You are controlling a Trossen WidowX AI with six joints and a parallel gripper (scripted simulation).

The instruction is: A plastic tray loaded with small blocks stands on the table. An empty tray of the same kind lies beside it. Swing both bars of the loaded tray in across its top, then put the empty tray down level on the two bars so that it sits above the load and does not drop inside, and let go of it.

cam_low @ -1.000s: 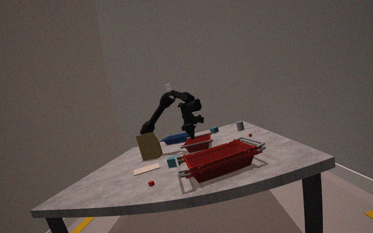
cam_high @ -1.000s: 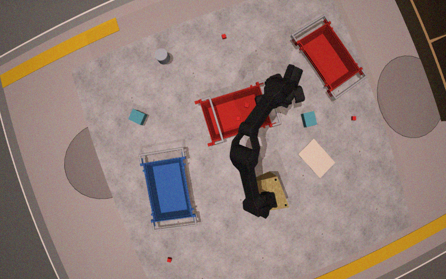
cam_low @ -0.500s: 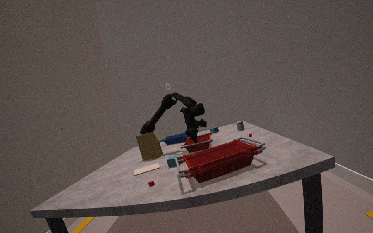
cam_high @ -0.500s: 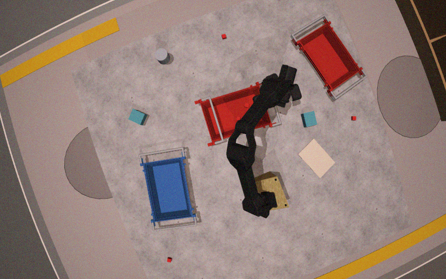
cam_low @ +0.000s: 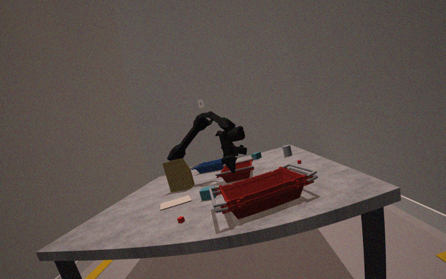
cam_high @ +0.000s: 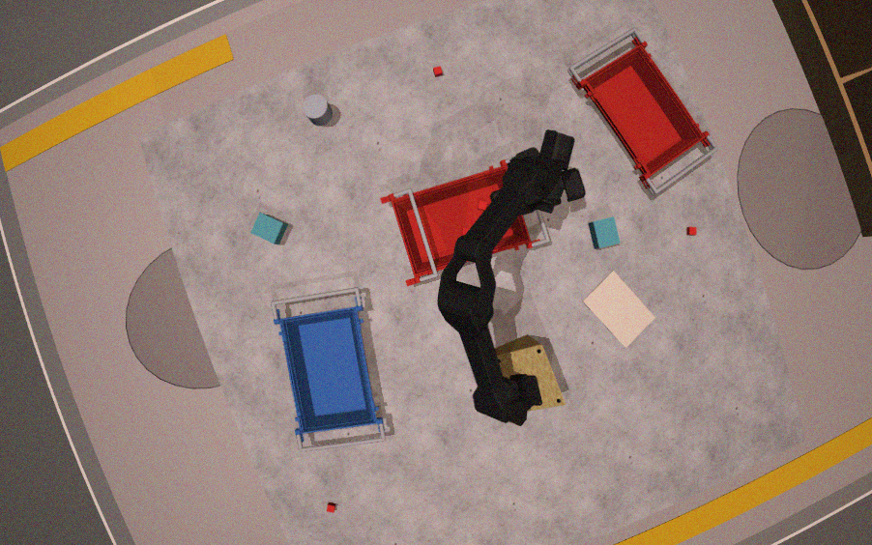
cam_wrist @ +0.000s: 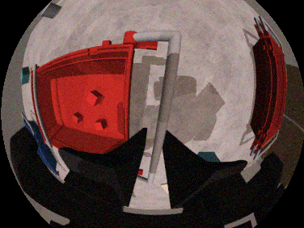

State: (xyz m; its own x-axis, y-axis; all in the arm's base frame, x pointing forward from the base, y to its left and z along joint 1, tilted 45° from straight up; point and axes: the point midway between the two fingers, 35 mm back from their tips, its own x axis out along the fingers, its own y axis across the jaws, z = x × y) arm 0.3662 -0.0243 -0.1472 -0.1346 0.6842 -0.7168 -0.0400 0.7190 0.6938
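Now: the blue tray 25 cm behind my gripper tip, 52 cm to the left of it and 1 cm below it. The rest, counted from my gripper tip: beige sheet (29 cm behind, 14 cm to the right, 5 cm below); grey cylinder (32 cm ahead, 40 cm to the left, 2 cm below).
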